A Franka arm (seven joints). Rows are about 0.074 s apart.
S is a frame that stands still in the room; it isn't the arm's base.
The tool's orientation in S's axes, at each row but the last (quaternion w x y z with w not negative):
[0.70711, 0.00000, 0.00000, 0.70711]
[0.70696, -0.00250, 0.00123, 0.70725]
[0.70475, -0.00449, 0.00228, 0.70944]
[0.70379, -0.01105, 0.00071, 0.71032]
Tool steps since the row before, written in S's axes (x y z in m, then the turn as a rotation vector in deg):
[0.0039, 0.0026, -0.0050, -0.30, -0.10, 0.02]
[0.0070, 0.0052, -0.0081, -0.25, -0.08, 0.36]
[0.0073, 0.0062, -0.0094, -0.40, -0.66, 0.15]
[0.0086, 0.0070, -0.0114, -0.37, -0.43, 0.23]
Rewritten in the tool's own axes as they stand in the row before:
[0.0026, -0.0039, -0.0050, -0.10, 0.30, 0.02]
[0.0052, -0.0070, -0.0081, -0.08, 0.25, 0.36]
[0.0062, -0.0073, -0.0094, -0.66, 0.40, 0.14]
[0.0071, -0.0085, -0.0114, -0.43, 0.37, 0.23]

